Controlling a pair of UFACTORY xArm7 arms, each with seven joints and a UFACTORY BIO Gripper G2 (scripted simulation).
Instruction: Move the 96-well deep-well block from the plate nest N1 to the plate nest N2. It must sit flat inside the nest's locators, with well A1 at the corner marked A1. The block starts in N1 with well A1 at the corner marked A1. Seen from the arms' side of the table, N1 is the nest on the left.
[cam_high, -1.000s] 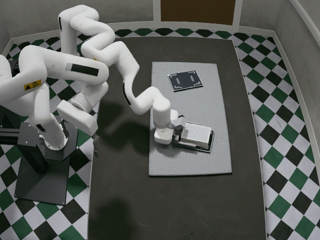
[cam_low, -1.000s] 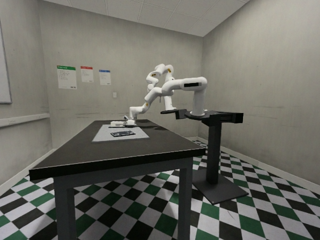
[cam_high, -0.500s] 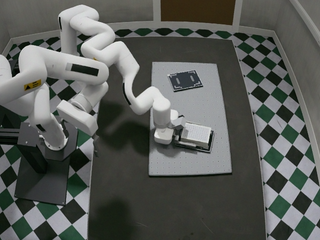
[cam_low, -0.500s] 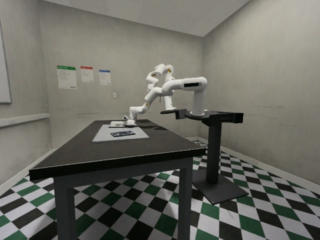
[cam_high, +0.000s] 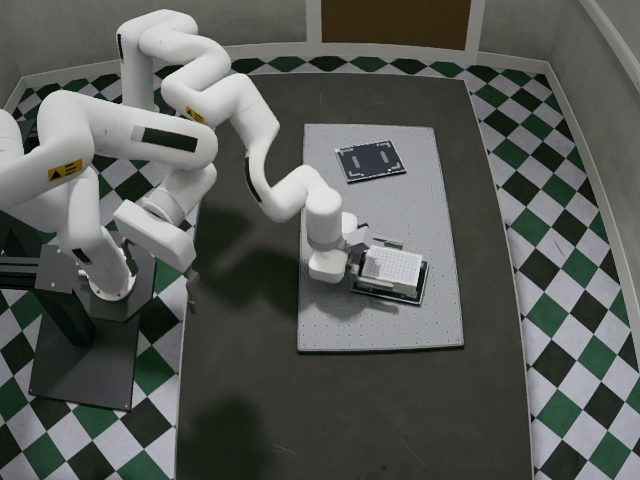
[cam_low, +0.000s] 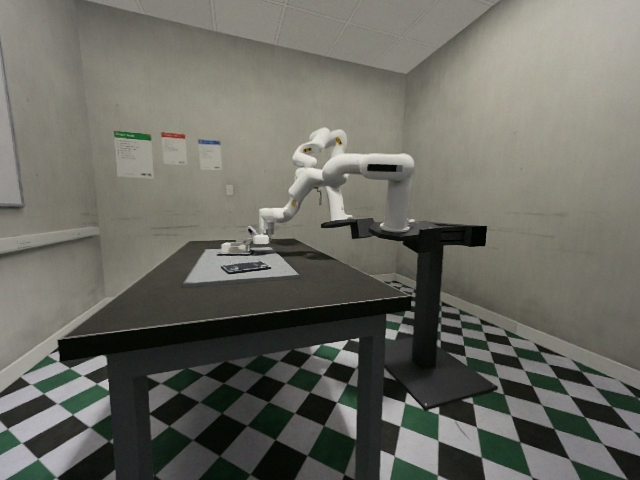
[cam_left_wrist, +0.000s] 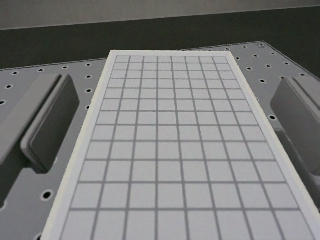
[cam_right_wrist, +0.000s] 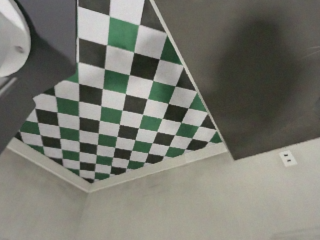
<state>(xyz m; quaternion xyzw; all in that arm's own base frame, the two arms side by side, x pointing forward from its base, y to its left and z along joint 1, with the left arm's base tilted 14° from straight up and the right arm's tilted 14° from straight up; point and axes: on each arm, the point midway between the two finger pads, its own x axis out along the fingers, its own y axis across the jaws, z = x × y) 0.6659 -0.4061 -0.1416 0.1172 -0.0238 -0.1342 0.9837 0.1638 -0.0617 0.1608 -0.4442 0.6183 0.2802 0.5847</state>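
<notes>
Now: left hand 10 mm short of the white deep-well block and 20 mm above it.
</notes>
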